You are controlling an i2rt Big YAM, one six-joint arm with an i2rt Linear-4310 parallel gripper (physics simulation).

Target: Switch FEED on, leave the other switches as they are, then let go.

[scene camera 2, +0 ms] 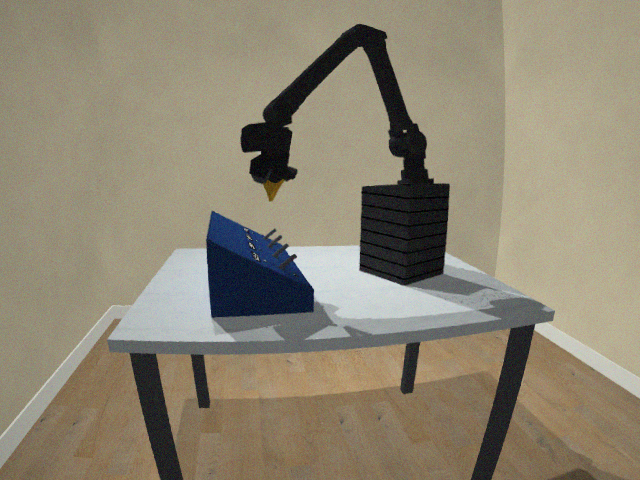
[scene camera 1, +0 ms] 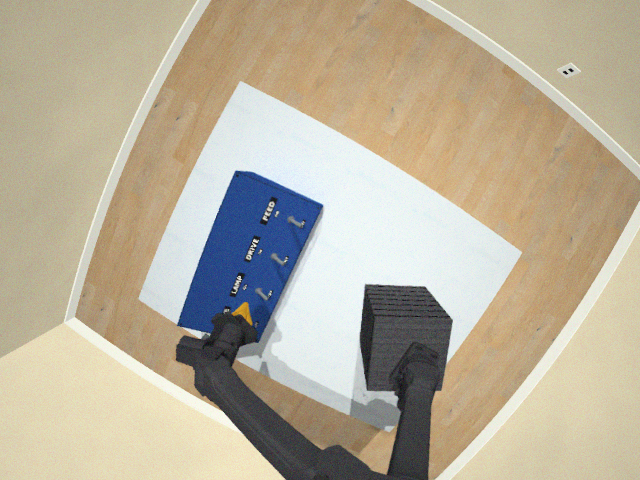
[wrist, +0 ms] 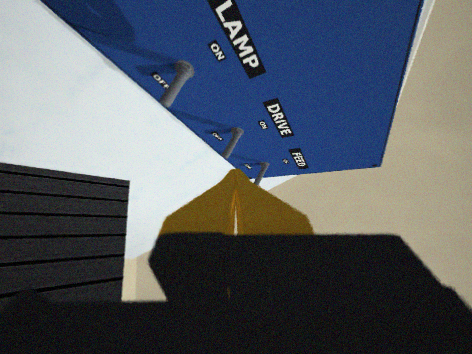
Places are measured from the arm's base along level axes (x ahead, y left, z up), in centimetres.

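Pixels of known places: gripper, fingertip midpoint: (scene camera 2: pixel 271 200) (scene camera 1: pixel 245 303) (wrist: pixel 235 176); arm's base, link origin: (scene camera 2: pixel 415 184) (scene camera 1: pixel 414 365).
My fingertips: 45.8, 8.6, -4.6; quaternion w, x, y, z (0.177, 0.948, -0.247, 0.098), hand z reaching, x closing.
Ahead of a thing's pixels: the offset from my fingertips to its middle, as dx, dy, dz. Level surfaces: height alone.
The blue sloped switch box @[+6.8, -3.8, -18.3] (scene camera 1: pixel 214 248) (scene camera 2: pixel 258 289) (wrist: pixel 340 90) stands on the table. The FEED switch @[-0.8, -22.5, -13.5] (scene camera 1: pixel 295 222) (scene camera 2: pixel 270 234) (wrist: pixel 261 173) is a grey lever at the far end, leaning to its OFF side. The DRIVE switch @[-1.8, -10.5, -13.5] (scene camera 1: pixel 278 258) (wrist: pixel 233 142) and LAMP switch @[-2.7, +1.4, -13.5] (scene camera 1: pixel 262 293) (wrist: pixel 177 84) lean to OFF too. The nearest lever @[-3.7, +13.4, -13.5] (scene camera 2: pixel 287 261) is parallel to the others; my gripper hides it in scene camera 1. My gripper (scene camera 1: pixel 245 305) (scene camera 2: pixel 270 198) (wrist: pixel 235 176) is shut and empty, in the air above the box, over the end away from FEED, touching no lever.
The black ribbed pedestal (scene camera 1: pixel 408 341) (scene camera 2: pixel 403 237) (wrist: pixel 65 230) carries the arm's base at the right of the white table @[dz -24.9] (scene camera 1: pixel 351 196) (scene camera 2: pixel 346 299) (wrist: pixel 75 130). The levers stand up from the slope in a row, close to the box's low edge.
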